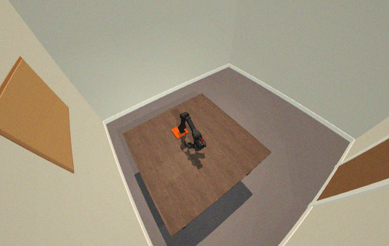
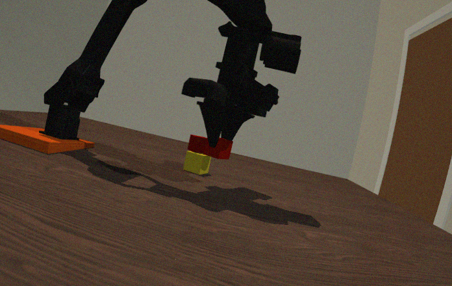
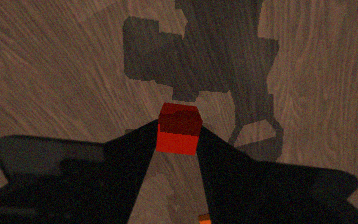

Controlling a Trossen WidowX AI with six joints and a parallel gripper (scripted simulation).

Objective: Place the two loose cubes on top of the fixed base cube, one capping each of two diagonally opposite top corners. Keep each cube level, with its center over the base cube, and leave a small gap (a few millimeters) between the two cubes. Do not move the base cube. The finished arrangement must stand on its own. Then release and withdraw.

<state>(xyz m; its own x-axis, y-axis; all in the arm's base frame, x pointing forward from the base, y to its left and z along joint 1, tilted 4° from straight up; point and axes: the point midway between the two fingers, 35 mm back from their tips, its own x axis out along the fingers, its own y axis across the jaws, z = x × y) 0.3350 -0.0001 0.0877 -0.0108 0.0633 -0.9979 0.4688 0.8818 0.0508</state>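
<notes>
Now: gripper tip 9 cm to the right of the yellow base cube, 5 cm past it and 5 cm above it.
</notes>
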